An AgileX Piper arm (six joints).
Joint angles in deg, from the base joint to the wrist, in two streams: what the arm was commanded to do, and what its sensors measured. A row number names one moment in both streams.
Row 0, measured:
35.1 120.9 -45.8 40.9 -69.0 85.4
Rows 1 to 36, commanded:
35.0 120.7 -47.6 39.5 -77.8 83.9
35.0 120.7 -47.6 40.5 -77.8 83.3
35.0 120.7 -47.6 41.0 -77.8 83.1
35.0 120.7 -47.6 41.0 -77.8 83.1
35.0 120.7 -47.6 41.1 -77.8 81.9
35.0 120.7 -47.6 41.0 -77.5 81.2
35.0 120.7 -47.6 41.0 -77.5 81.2
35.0 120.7 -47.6 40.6 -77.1 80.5
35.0 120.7 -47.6 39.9 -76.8 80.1
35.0 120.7 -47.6 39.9 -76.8 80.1
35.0 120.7 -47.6 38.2 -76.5 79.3
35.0 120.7 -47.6 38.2 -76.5 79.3
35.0 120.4 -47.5 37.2 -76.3 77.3
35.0 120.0 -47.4 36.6 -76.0 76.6
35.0 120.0 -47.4 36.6 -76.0 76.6
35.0 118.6 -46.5 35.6 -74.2 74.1
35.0 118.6 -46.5 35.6 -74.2 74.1
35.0 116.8 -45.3 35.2 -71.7 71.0
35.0 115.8 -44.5 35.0 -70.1 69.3
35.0 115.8 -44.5 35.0 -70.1 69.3
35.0 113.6 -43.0 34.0 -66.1 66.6
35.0 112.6 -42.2 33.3 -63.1 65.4
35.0 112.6 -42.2 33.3 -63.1 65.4
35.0 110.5 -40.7 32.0 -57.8 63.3
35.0 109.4 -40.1 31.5 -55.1 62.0
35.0 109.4 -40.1 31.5 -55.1 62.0
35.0 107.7 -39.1 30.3 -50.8 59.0
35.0 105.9 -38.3 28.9 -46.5 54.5
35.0 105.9 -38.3 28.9 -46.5 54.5
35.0 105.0 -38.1 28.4 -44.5 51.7
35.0 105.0 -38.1 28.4 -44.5 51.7
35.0 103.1 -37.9 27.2 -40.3 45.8
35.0 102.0 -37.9 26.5 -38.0 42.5
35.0 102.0 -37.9 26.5 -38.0 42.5
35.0 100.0 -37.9 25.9 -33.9 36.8
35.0 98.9 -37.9 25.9 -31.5 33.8
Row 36, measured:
35.1 102.0 -37.9 27.4 -38.2 43.3
